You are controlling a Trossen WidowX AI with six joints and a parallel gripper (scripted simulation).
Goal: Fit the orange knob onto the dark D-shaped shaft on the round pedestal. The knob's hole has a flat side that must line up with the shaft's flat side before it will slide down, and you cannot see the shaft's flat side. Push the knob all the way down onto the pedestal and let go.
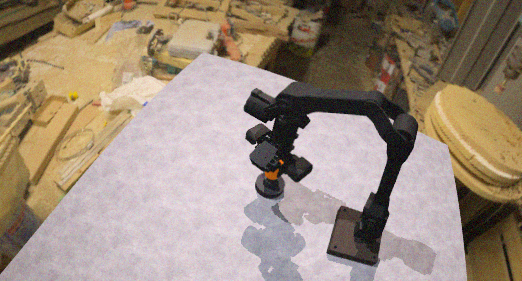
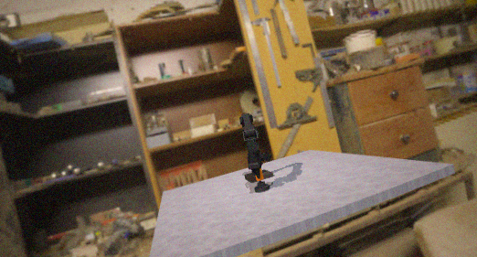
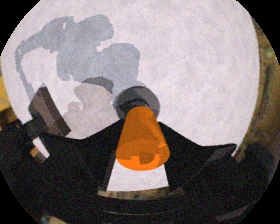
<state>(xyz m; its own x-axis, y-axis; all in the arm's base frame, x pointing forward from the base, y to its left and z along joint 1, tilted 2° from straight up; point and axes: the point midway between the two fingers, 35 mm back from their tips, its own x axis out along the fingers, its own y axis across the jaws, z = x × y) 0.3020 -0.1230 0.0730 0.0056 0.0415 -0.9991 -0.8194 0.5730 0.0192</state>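
The round dark pedestal is 10 mm behind my gripper tip and 40 mm below it. Also, from my gripper tip: orange knob 20 mm above.
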